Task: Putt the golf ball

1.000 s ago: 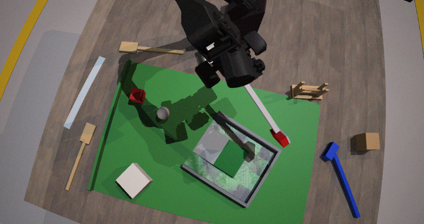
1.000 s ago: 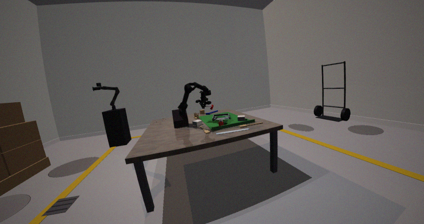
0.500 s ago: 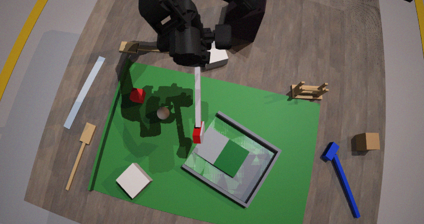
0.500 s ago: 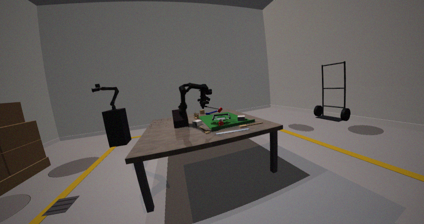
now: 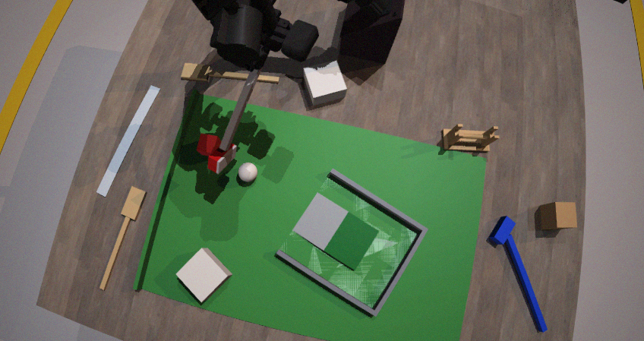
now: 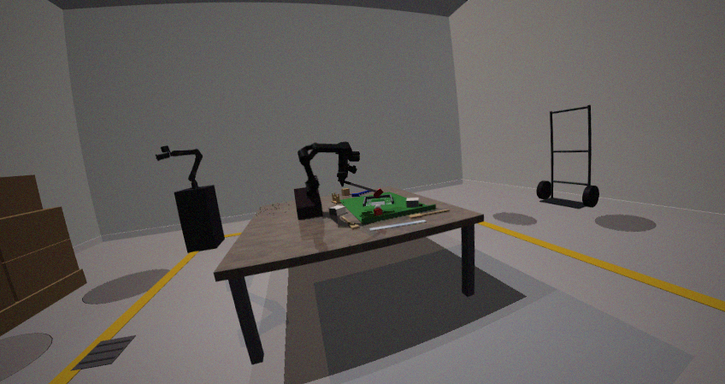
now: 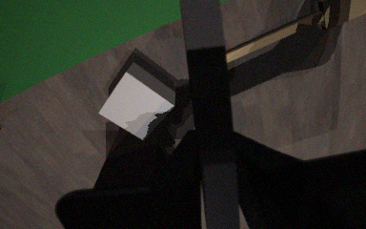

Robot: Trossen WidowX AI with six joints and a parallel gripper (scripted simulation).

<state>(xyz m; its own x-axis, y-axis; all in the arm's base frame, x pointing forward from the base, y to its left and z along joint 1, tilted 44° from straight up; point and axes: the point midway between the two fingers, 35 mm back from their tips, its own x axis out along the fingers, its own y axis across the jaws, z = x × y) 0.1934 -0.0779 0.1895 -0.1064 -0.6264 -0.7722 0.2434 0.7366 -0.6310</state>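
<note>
My gripper tip is 110 mm short of the red putter, 20 mm to the left of it and 20 mm above it. From my gripper tip the other things lie so: green mat (290 mm ahead, 160 mm to the left, 190 mm below); then white golf ball (210 mm ahead, 20 mm to the right, 170 mm below); then red cube (180 mm ahead, 120 mm to the right, 170 mm below).
</note>
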